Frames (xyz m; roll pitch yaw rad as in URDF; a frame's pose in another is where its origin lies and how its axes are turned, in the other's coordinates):
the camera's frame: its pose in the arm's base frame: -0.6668 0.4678 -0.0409 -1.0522 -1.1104 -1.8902
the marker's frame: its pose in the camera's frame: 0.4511 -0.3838 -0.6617 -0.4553 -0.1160 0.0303
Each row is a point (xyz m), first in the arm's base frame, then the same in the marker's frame.
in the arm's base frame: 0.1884 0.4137 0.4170
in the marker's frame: 0.0599 -0.2891 1.6206
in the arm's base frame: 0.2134 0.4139 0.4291
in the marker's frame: 0.0702 -0.2999 1.6440
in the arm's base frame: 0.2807 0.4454 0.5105
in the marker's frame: 0.1289 -0.3768 1.6968
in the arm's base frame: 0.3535 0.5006 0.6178
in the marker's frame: 0.2007 -0.4867 1.7480
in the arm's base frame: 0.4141 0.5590 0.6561
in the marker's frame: 0.2091 -0.5676 1.7920
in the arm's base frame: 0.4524 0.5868 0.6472
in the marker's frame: 0.1883 -0.5968 1.8243
